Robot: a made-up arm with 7 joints.
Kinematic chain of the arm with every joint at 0, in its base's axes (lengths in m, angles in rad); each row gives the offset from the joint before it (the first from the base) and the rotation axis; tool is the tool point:
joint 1: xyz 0 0 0.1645 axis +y
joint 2: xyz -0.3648 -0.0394 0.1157 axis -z
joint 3: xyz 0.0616 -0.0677 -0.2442 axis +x
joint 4: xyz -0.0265 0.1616 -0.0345 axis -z
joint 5: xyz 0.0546 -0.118 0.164 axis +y
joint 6: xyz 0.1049 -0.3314 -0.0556 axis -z
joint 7: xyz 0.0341 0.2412 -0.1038 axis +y
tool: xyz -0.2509 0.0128 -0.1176
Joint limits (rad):
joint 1: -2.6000..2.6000
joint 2: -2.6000..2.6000
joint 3: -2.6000..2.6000
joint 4: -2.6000..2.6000
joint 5: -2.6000..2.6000
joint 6: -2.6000..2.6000
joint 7: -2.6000..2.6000
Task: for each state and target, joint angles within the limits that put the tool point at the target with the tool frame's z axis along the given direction. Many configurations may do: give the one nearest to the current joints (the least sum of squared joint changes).
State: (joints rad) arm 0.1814 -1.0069 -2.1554 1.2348 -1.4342 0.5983 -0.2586
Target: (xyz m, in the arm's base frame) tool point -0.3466 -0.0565 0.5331 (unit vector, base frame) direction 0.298 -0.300 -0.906
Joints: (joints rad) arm 0.5211 -1.4203 -2.0573 1.3177 -1.2316 0.0680 -0.7110
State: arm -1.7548 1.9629 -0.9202 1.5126 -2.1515 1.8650 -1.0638
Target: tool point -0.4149 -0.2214 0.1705 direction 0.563 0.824 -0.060
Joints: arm -1.4259 1.5803 -0.9425 0.2038 -1.9804 1.7896 -0.3012
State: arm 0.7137 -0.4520 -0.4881 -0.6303 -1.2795 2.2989 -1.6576
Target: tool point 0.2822 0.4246 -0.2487 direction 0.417 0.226 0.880
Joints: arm 1.4105 -0.0454 -0.0277 -1.4261 -1.6111 2.1655 -1.7241
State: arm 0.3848 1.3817 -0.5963 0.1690 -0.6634 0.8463 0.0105
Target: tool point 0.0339 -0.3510 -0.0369 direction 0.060 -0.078 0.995
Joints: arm -0.0081 1.1706 -0.5552 -0.7253 -0.3809 1.3832 0.4610
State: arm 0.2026 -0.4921 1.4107 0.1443 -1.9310 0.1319 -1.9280
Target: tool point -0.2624 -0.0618 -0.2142 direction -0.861 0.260 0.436
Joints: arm 0.5395 -0.8378 1.6065 0.8865 -1.5285 -0.4322 -1.3999
